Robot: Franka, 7 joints.
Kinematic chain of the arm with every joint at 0, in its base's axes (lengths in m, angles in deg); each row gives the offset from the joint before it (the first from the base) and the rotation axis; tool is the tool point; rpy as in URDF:
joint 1: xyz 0 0 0.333 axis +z
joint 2: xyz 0 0 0 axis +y
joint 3: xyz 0 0 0.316 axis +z
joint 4: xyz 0.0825 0 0 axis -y
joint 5: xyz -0.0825 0 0.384 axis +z
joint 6: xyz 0 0 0 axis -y
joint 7: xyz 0.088 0 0 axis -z
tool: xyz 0 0 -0.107 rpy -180 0 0
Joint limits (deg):
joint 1: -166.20..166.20
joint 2: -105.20..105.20
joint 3: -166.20..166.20
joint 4: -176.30..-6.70
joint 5: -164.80..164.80
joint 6: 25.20..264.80
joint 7: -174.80..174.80
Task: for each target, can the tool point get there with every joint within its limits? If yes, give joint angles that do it. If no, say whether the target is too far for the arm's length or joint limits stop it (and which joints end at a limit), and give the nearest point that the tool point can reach.
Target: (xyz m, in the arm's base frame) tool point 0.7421 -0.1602 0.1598
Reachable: yes | joints -2.54 80.53 -44.88 -34.31 -108.18 203.63 -22.45
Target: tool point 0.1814 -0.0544 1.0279
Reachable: yes | joints -70.33 -47.32 14.92 -91.08 90.83 142.13 -139.86
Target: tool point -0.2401 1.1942 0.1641
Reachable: no: too far | nearest point -0.1675 0.8331 0.2152 | short by 0.372 m
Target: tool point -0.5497 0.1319 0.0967
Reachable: yes | joints 52.48 -78.57 115.80 -111.69 -134.00 155.04 -128.70
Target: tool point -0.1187 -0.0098 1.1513
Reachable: yes | joints 128.27 17.20 137.30 -35.29 -25.29 195.67 -131.10
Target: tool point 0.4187 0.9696 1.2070
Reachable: no: too far | nearest point 0.2620 0.6068 0.8799 | short by 0.513 m
